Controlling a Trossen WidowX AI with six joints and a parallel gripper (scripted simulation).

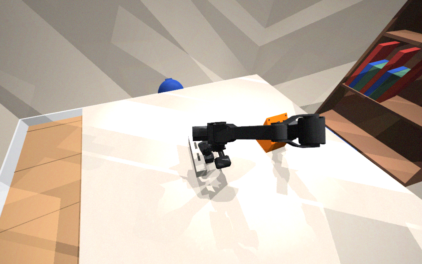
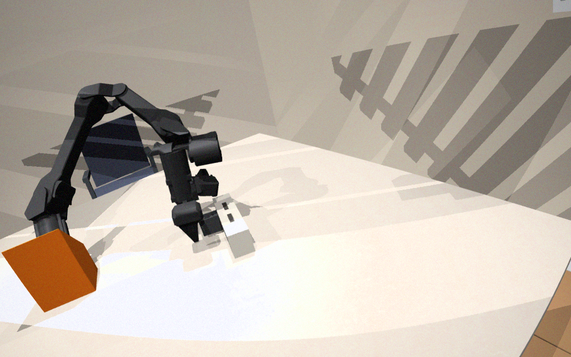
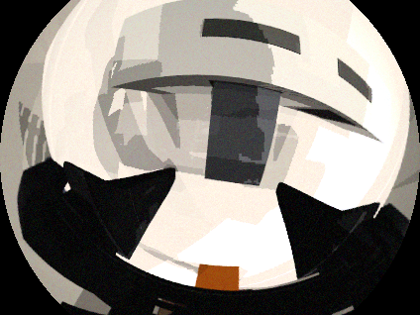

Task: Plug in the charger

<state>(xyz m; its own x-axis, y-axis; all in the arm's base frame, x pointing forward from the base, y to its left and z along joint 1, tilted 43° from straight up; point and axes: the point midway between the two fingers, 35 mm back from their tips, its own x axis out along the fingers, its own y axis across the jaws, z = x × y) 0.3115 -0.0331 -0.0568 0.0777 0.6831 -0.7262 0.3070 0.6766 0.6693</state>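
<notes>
Now: gripper tip 60 mm short of the two-prong charger, 20 mm to the left of it and 10 mm below it.
</notes>
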